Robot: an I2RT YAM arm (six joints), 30 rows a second.
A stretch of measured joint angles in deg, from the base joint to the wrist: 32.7, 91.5, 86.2, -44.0, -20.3, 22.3; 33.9, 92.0, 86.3, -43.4, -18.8, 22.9; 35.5, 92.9, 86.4, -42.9, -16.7, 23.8; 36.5, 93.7, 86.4, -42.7, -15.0, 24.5; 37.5, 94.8, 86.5, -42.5, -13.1, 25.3; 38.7, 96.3, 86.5, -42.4, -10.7, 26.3; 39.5, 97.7, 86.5, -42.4, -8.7, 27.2; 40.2, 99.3, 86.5, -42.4, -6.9, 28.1; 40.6, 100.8, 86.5, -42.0, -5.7, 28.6; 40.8, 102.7, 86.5, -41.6, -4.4, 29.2; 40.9, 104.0, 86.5, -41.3, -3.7, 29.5; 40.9, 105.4, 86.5, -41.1, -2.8, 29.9; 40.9, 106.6, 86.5, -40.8, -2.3, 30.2
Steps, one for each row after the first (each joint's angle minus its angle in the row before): 1.2, 0.5, 0.1, 0.6, 1.5, 0.6; 1.6, 0.9, 0.1, 0.5, 2.1, 0.9; 1.0, 0.8, 0.0, 0.2, 1.7, 0.7; 1.0, 1.1, 0.1, 0.2, 1.9, 0.8; 1.2, 1.5, 0.0, 0.1, 2.4, 1.0; 0.8, 1.4, 0.0, 0.0, 2.0, 0.9; 0.7, 1.6, 0.0, 0.0, 1.8, 0.9; 0.4, 1.5, 0.0, 0.4, 1.2, 0.5; 0.2, 1.9, 0.0, 0.4, 1.3, 0.6; 0.1, 1.3, 0.0, 0.3, 0.7, 0.3; 0.0, 1.4, 0.0, 0.2, 0.9, 0.4; 0.0, 1.2, 0.0, 0.3, 0.5, 0.3
